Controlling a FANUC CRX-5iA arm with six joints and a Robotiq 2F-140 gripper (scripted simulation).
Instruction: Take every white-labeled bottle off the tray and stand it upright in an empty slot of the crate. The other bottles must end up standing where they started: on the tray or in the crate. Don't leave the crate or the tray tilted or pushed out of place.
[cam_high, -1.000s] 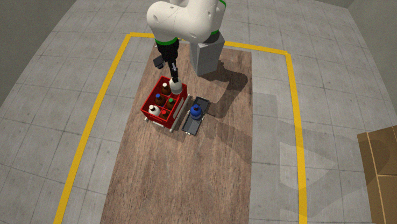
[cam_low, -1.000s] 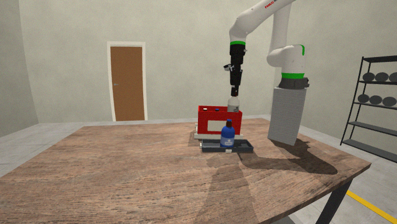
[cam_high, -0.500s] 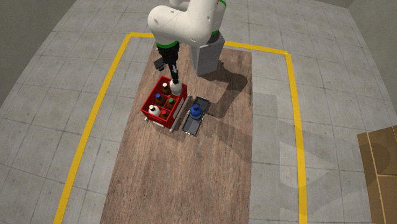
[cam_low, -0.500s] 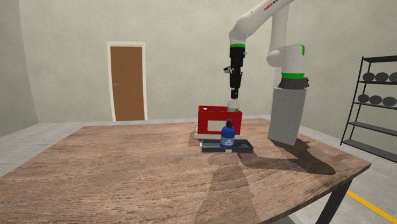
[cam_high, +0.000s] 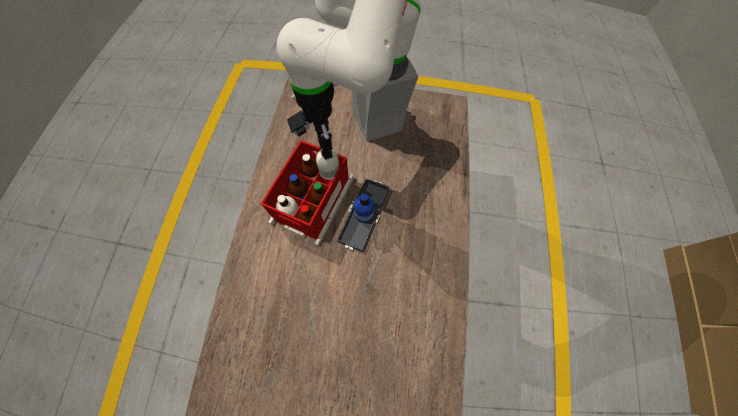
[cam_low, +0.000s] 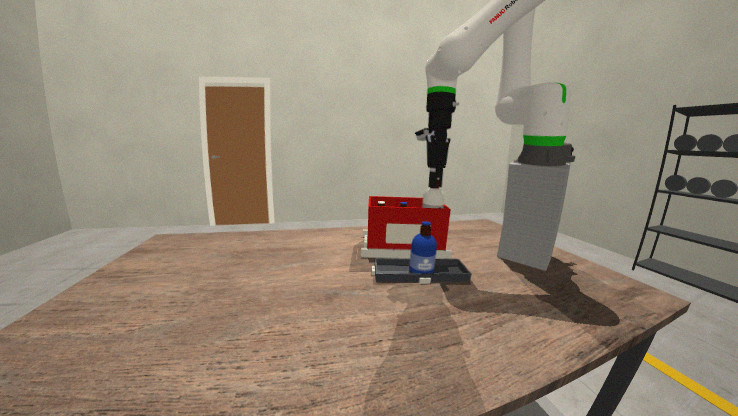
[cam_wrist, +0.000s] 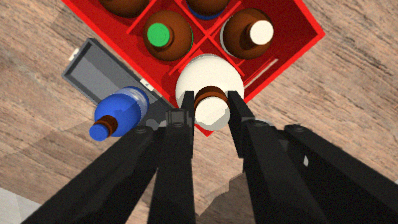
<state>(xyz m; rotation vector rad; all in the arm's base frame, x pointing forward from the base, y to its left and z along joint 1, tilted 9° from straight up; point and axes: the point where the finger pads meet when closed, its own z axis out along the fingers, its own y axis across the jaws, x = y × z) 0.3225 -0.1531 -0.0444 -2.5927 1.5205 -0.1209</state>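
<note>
Right now my hand is 70 mm short of the red crate, 70 mm to the left of it and 190 mm above it. Round my hand: dark tray (110 mm ahead, 140 mm to the left, 260 mm below); then blue-labeled bottle (100 mm ahead, 140 mm to the left, 190 mm below).
</note>
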